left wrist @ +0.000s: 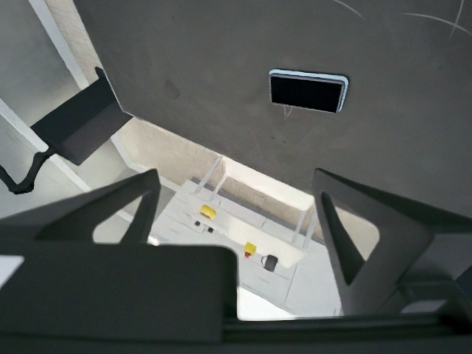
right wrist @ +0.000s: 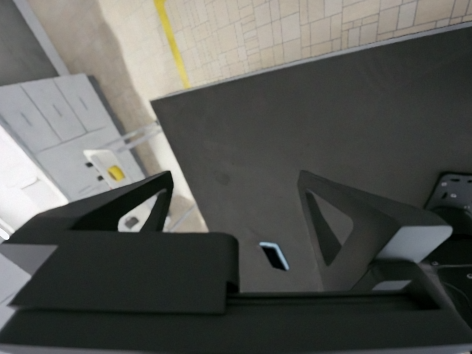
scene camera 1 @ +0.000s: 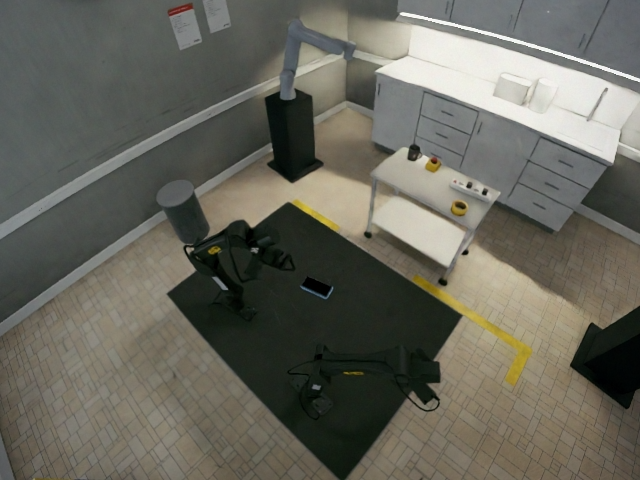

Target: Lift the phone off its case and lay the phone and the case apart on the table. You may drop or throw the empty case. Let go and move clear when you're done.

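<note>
A black phone [scene camera 1: 316, 285] [left wrist: 306, 93] [right wrist: 272, 257] lies screen up in its light blue case [scene camera 1: 313, 294] [left wrist: 310, 75] [right wrist: 270, 244] on the dark table, with the case's rim showing along its edges. My left gripper [left wrist: 236, 177] is open and empty, up above the table; in scene camera 1 it is to the upper left of the phone. My right gripper [right wrist: 235, 177] is open and empty, well away from the phone, toward the lower right in scene camera 1, where its fingers are hard to make out. Neither gripper touches the phone or case.
The dark table top [scene camera 1: 361, 304] carries both arm bases near its lower-left edge. A white cart [scene camera 1: 392, 173] with a mug, yellow items and a power strip stands beyond the upper-right edge. A grey bin [scene camera 1: 183, 211] stands behind the left arm.
</note>
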